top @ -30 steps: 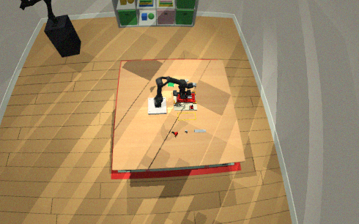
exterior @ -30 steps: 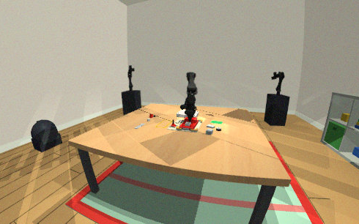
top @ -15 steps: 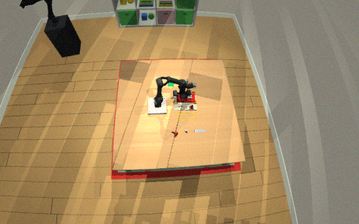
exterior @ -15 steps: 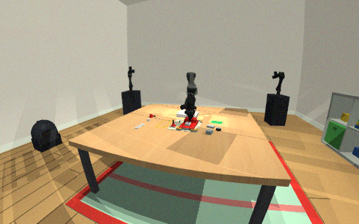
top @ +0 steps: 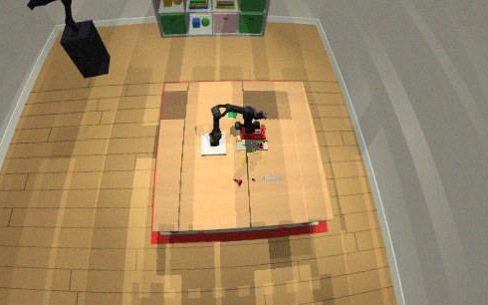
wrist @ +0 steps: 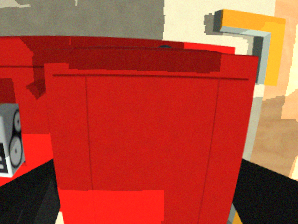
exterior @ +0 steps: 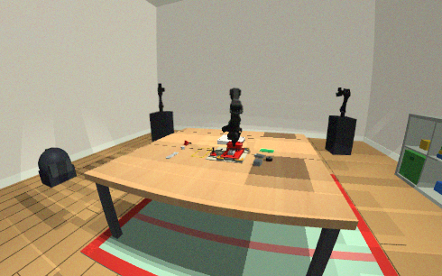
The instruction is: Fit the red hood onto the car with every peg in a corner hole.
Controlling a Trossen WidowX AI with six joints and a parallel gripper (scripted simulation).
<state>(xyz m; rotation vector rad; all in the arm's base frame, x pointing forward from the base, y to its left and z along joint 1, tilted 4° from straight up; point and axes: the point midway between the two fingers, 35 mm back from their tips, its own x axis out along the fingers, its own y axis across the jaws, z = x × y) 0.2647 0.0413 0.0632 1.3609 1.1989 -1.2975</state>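
My gripper tip is now 9 cm short of the grey engine block, 3 cm above it and 1 cm to the left of it. The rest, counted from my gripper tip: cream jig 5 cm ahead, 4 cm below, 2 cm to the right; then red hood right at my gripper tip; then green piece 22 cm to the left, 6 cm behind, 5 cm below.
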